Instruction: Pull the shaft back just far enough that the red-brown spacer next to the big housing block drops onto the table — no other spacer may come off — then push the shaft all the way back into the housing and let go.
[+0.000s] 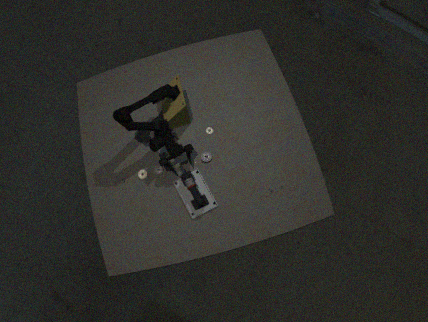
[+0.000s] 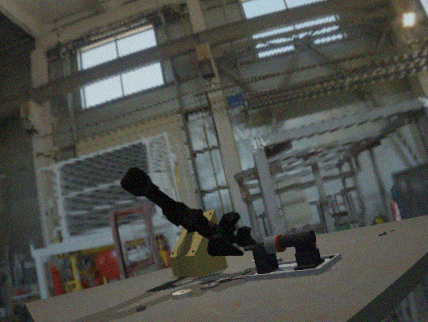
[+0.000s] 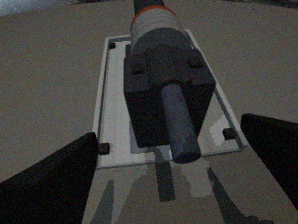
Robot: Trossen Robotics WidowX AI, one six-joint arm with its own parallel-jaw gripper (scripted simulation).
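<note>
My gripper (image 2: 252, 250), also (image 3: 171, 130): open, holding nothing. Dark support block (image 2: 308, 261) in view.
</note>
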